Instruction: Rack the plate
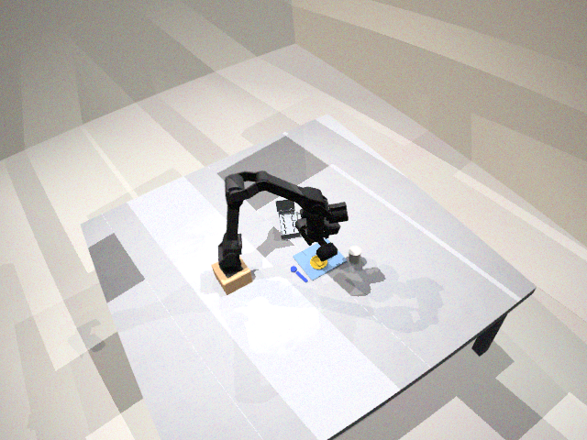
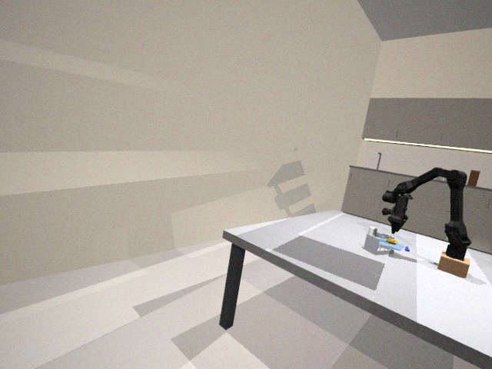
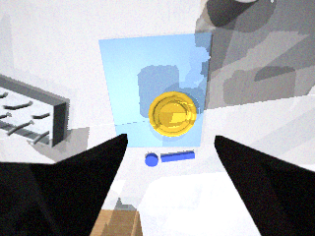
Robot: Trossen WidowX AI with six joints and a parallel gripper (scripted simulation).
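Right now the yellow plate is 50 mm below my gripper tip. Also, from my gripper tip: grey dish rack: 230 mm to the left, 50 mm below, 30 mm ahead; cup: 120 mm ahead, 60 mm to the right, 40 mm below; blue spoon: 80 mm behind, 60 mm below, 10 mm to the left.
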